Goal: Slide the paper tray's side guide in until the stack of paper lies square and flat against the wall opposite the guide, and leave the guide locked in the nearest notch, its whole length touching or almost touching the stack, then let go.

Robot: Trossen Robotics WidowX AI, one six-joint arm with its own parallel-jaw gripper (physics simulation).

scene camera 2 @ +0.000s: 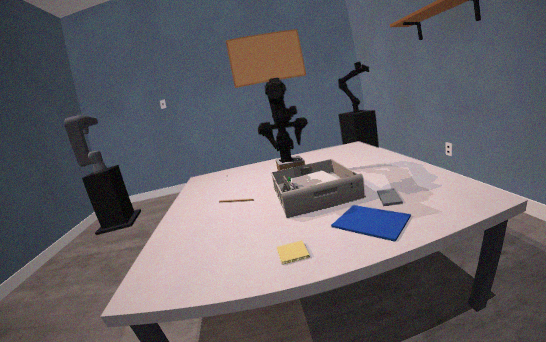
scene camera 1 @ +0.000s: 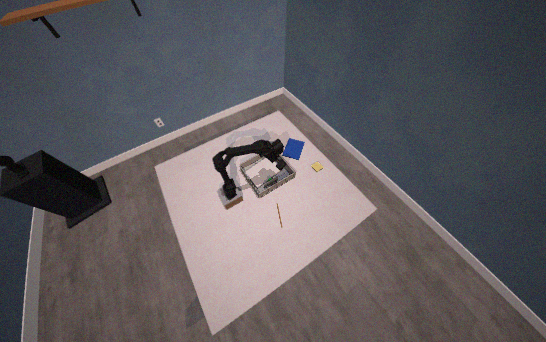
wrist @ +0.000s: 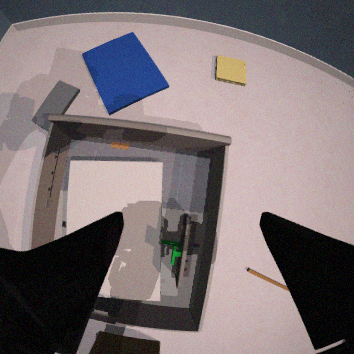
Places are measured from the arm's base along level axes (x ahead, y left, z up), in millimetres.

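Pixels of known places: gripper, fingertip midpoint: [scene camera 2: 287, 146] [scene camera 1: 277, 162] [wrist: 192, 219]; arm's base, origin of the base link: [scene camera 2: 286, 160] [scene camera 1: 230, 194].
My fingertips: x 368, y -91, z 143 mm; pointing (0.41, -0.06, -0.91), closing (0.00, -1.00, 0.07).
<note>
Ahead of a thing's pixels: the offset from my fingertips to its top centre.
The grey paper tray {90 mm left, 32 mm back, 130 mm down} [scene camera 1: 276, 188] [scene camera 2: 325, 197] [wrist: 140, 126] stands on the table. The white paper stack {114 mm left, 51 mm back, 186 mm down} [scene camera 1: 259, 169] [scene camera 2: 316, 177] [wrist: 115, 185] lies in it, close to the left wall in the wrist view, with a narrow strip of floor between them; shadow covers part of it. The dark side guide {1 mm right, 76 mm back, 145 mm down} [wrist: 186, 245] with its green latch {9 mm left, 75 mm back, 145 mm down} [scene camera 1: 270, 179] [scene camera 2: 289, 179] [wrist: 175, 252] stands near the right wall, its plate a gap away from the stack. My gripper [scene camera 2: 287, 145] [wrist: 192, 219] is open and empty above the tray, the guide showing between its fingers in the wrist view. Notches are too small to tell.
A blue folder {132 mm left, 314 mm ahead, 218 mm down} [scene camera 1: 294, 149] [scene camera 2: 372, 222] [wrist: 125, 72] and a grey slab {287 mm left, 218 mm ahead, 216 mm down} [scene camera 2: 389, 196] [wrist: 56, 104] lie beyond the tray in the wrist view. A yellow pad {136 mm right, 322 mm ahead, 215 mm down} [scene camera 1: 317, 166] [scene camera 2: 294, 252] [wrist: 231, 69] lies farther right. A pencil {230 mm right, 189 mm back, 219 mm down} [scene camera 1: 279, 215] [scene camera 2: 236, 200] [wrist: 267, 279] lies beside the tray.
</note>
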